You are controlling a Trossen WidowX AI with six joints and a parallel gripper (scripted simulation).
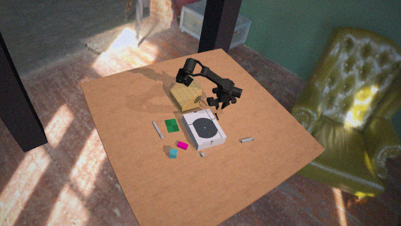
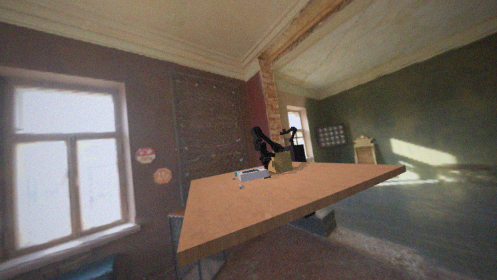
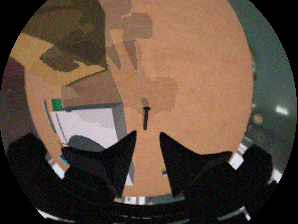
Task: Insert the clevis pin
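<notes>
Right now my gripper tip is 70 mm above the dark clevis pin. Also, from my gripper tip: green tile 90 mm behind, 300 mm to the right, 70 mm below; then dark grey disc 60 mm ahead, 170 mm to the right, 20 mm below; then rimmed tray 50 mm ahead, 160 mm to the right, 30 mm below.
</notes>
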